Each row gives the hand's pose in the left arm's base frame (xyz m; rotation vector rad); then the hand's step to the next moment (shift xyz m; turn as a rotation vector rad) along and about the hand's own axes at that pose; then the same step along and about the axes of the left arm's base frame.
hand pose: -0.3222 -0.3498 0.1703 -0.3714 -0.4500 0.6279
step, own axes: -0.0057 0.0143 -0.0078 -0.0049 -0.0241 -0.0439
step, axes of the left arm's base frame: -0.0069 0.0056 -0.0148 0.0302 -0.0297 -0.0272
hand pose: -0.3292 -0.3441 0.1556 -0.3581 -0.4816 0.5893
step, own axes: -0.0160 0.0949 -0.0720 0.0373 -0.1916 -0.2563
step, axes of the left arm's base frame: -0.0156 0.0508 -0.1078 0.2465 -0.1732 -0.1142
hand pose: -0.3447 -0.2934 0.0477 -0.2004 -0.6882 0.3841
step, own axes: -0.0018 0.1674 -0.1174 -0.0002 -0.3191 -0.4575
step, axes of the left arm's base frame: 0.0287 0.1455 -0.1408 0.3865 -0.3155 -0.2494
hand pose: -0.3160 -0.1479 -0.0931 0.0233 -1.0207 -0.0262
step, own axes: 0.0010 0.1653 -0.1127 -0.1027 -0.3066 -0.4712
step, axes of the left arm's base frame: 0.0984 0.1660 -0.0528 0.3447 -0.2997 -0.3435
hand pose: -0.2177 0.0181 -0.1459 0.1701 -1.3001 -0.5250
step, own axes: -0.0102 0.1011 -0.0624 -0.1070 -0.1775 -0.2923
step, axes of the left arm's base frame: 0.0850 0.0822 0.0152 0.2099 -0.1549 -0.2456
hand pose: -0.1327 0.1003 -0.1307 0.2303 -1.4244 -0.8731
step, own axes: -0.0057 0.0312 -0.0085 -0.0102 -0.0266 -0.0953
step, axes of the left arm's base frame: 0.0204 0.0219 0.0136 0.0782 -0.0451 -0.0418
